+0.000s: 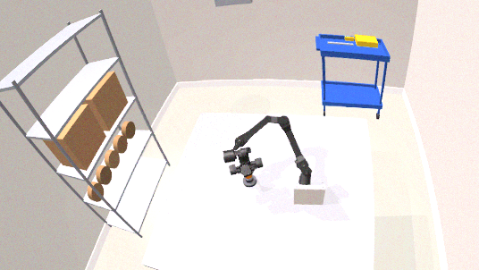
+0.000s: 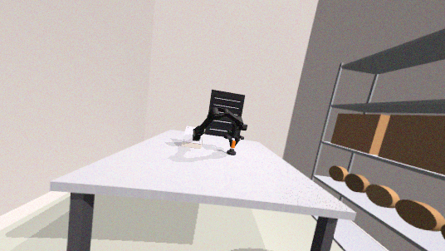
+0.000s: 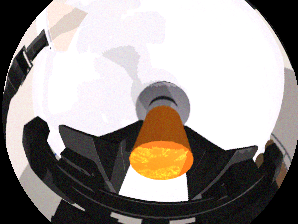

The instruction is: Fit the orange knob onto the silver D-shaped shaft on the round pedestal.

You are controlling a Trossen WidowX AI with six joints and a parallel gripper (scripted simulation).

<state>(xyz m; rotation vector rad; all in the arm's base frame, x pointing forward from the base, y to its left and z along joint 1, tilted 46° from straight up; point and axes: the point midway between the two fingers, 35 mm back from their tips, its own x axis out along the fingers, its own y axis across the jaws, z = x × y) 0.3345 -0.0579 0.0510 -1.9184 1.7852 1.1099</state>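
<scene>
The orange knob lies 3 cm above my gripper tip. From my gripper tip the other things lie so: pedestal (4 cm below).
</scene>
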